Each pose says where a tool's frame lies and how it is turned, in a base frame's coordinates. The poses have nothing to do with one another.
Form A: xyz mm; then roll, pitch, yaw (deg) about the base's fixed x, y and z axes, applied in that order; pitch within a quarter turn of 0, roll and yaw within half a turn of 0.
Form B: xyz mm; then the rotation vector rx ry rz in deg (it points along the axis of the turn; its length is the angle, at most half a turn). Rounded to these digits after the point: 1 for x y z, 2 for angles.
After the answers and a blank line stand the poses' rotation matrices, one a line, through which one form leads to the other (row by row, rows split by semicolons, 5 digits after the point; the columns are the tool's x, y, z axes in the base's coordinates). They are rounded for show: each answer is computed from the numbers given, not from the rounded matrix.
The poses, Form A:
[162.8, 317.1, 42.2, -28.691, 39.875, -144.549]
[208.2, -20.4, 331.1, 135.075, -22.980, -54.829]
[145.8, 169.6, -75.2, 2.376, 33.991, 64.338]
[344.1, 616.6, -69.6, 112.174, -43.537, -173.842]
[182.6, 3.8, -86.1, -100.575, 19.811, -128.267]
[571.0, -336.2, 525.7, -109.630, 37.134, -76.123]
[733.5, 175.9, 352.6, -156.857, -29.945, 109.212]
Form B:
[162.8, 317.1, 42.2, 36.04, 47.68, -124.47]
[208.2, -20.4, 331.1, 110.56, -69.68, -1.29]
[145.8, 169.6, -75.2, -16.98, 31.55, 61.65]
[344.1, 616.6, -69.6, -24.70, -116.70, -74.87]
[182.6, 3.8, -86.1, -33.68, 106.10, -73.94]
[571.0, -336.2, 525.7, -66.26, 82.95, -17.58]
[733.5, 175.9, 352.6, -76.24, -120.79, 1.71]

-0.62517 0.75952 -0.17968; -0.44512 -0.53607 -0.71728; -0.64111 -0.36844 0.67322
0.53031 -0.73758 -0.41803; -0.75257 -0.18247 -0.63273; 0.39041 0.65014 -0.65184
0.35906 -0.89055 0.27927; 0.74734 0.45358 0.48553; -0.55906 0.03437 0.82841
-0.72075 0.59371 -0.35781; -0.07776 0.44367 0.89281; 0.68882 0.67132 -0.27360
-0.58267 0.06225 0.81032; -0.73867 0.37524 -0.55997; -0.33892 -0.92484 -0.17266
0.19121 -0.46251 0.86575; -0.77396 0.47143 0.42278; -0.60368 -0.75089 -0.26782
-0.28514 0.80376 -0.52218; 0.81825 0.48784 0.30410; 0.49917 -0.34056 -0.79677

